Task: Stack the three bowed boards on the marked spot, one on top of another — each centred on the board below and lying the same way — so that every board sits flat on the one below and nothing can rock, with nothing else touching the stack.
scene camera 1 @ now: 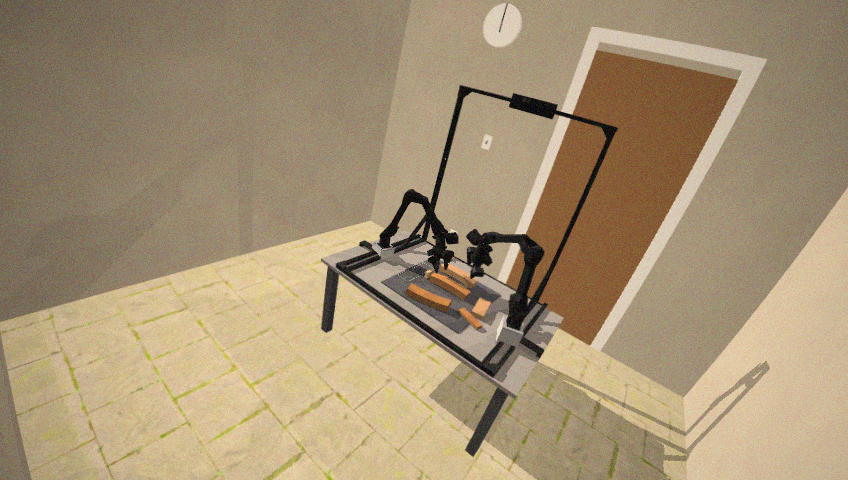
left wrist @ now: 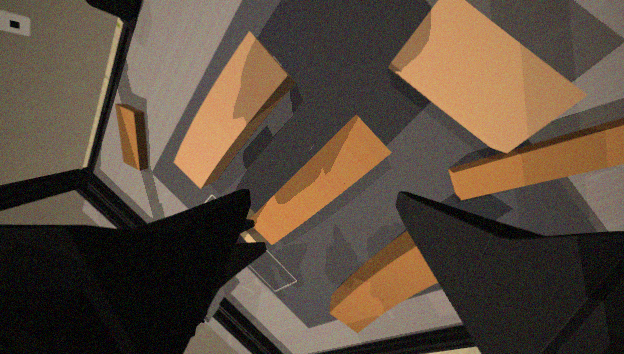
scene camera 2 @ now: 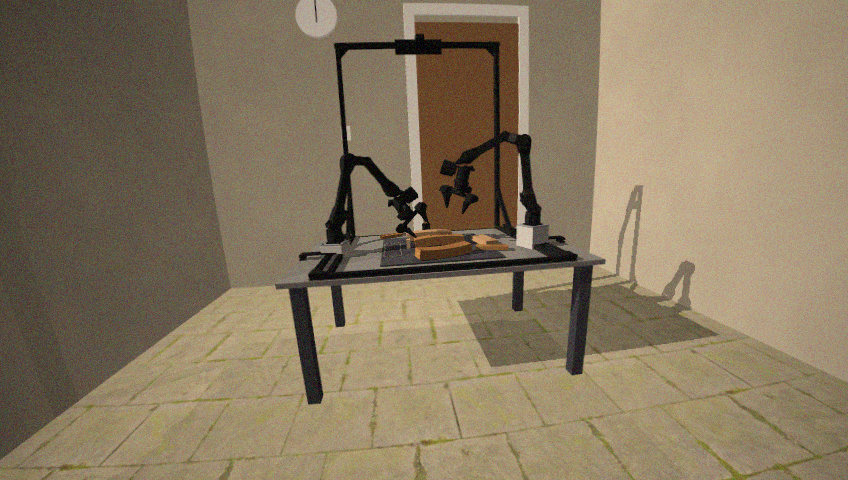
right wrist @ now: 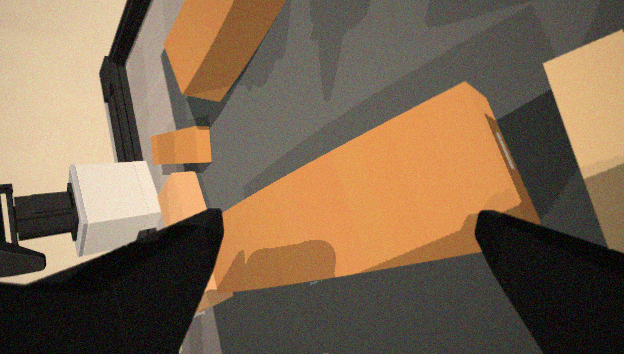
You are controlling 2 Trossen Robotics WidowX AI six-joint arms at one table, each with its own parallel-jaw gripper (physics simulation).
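Places are measured from the left arm's base along level axes (x ahead, y left, z up), in millimetres.
Pixels of known places: left gripper, between the fingertips: (scene camera 1: 469, 271) (left wrist: 324, 197) (scene camera 2: 454, 211); right gripper, between the fingertips: (scene camera 1: 440, 271) (left wrist: 259, 232) (scene camera 2: 422, 230) (right wrist: 348, 221); left arm's base, origin of its link: (scene camera 1: 513, 324) (scene camera 2: 532, 224) (right wrist: 73, 212); right arm's base, origin of its link: (scene camera 1: 383, 245) (scene camera 2: 335, 242).
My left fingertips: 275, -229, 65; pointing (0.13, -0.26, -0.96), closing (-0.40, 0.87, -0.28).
Observation:
For each thing: its top centre in the pictures, then the offset to it from my left fingertips, as dx, dy, dz. "*": a spot on its surface instead. Level surfaces: height alone.
- dark mat, height of its surface: dz -159
- front board, centre of its top: (left wrist: 388, 293) (scene camera 2: 444, 245) (scene camera 1: 429, 294) +153, +161, -113
- middle board, centre of its top: (right wrist: 276, 234) (left wrist: 304, 196) (scene camera 2: 439, 235) (scene camera 1: 451, 282) +77, -18, -110
- back board, centre of its top: (left wrist: 215, 126) (scene camera 2: 429, 230) (scene camera 1: 459, 271) +54, -168, -113
- marked spot's thin white outline, a spot on its surface: (left wrist: 286, 286) * +336, +40, -159
- small pale block, a spot on its surface: (right wrist: 590, 115) * +217, -60, -118
- wide pale block, centre of its top: (right wrist: 180, 244) (left wrist: 480, 77) (scene camera 2: 484, 237) (scene camera 1: 481, 306) -119, +74, -132
- narrow orange strip, centre of its top: (right wrist: 171, 147) (left wrist: 537, 166) (scene camera 2: 491, 245) (scene camera 1: 470, 317) -79, +182, -143
- small block, centre of its top: (left wrist: 128, 139) (scene camera 2: 391, 234) +193, -373, -149
Three orange bowed boards lie apart on the dark mat (scene camera 1: 395, 282): a front board (scene camera 1: 428, 298) (scene camera 2: 443, 250) (left wrist: 387, 285) (right wrist: 220, 45), a middle board (scene camera 1: 449, 284) (scene camera 2: 437, 240) (left wrist: 325, 182) (right wrist: 375, 185) and a back board (left wrist: 227, 115). The marked spot's thin white outline (left wrist: 286, 286) is at the mat's left end in the scene views, partly hidden by the right gripper in the left wrist view. My right gripper (scene camera 2: 419, 230) (right wrist: 348, 221) is open, low above the middle board, nothing between its fingers. My left gripper (scene camera 2: 456, 209) (left wrist: 324, 197) is open and empty, higher above the boards.
A small pale block (right wrist: 590, 115) stands close to the middle board's end near the marked spot. A wide pale block (scene camera 1: 481, 306) (left wrist: 485, 75) and a narrow orange strip (scene camera 1: 470, 318) (left wrist: 540, 160) lie right of the boards in the scene views. Another small block (left wrist: 132, 137) lies behind the mat.

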